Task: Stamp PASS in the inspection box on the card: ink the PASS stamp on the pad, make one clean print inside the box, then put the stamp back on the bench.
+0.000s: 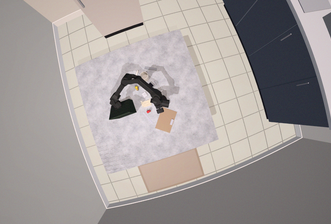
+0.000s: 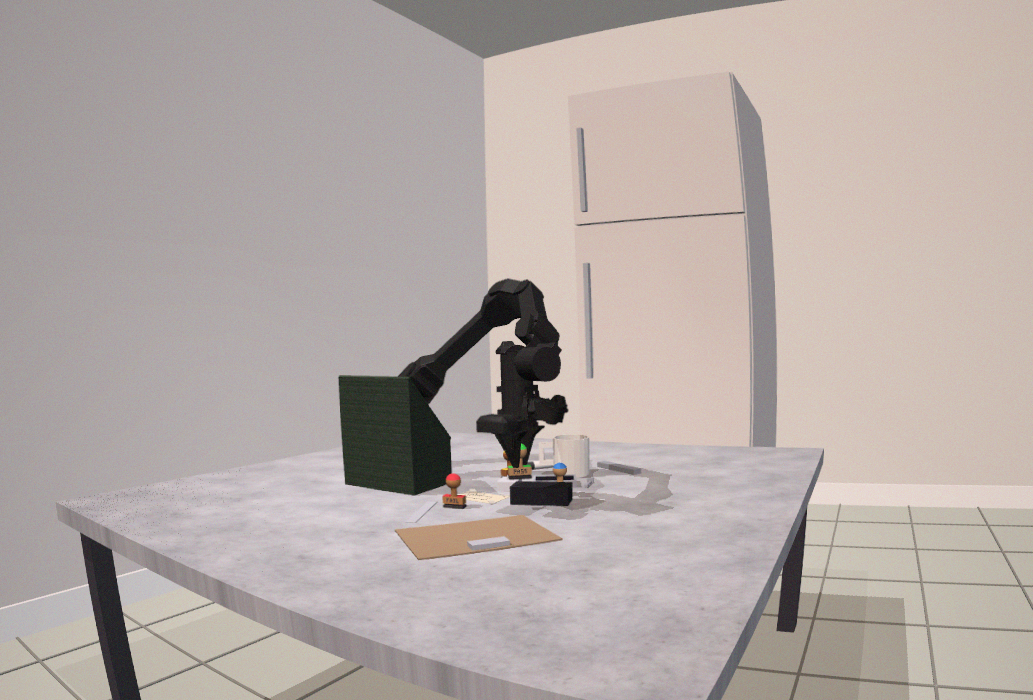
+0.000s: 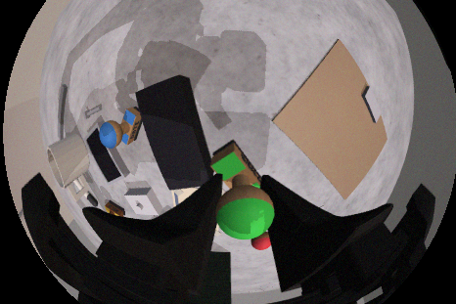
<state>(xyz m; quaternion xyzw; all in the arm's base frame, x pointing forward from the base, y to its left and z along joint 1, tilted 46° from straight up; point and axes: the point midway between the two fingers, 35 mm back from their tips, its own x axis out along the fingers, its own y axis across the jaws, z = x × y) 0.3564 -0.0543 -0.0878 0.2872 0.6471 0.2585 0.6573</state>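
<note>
My gripper tip is 130 mm to the right of the blue-knobbed stamp, 60 mm above it and 20 mm short of it. The rest, counted from my gripper tip: green-knobbed PASS stamp right at my gripper tip; red-knobbed stamp 120 mm behind, 60 mm below, 40 mm to the right; cream card 120 mm behind, 80 mm below, 60 mm to the left.
</note>
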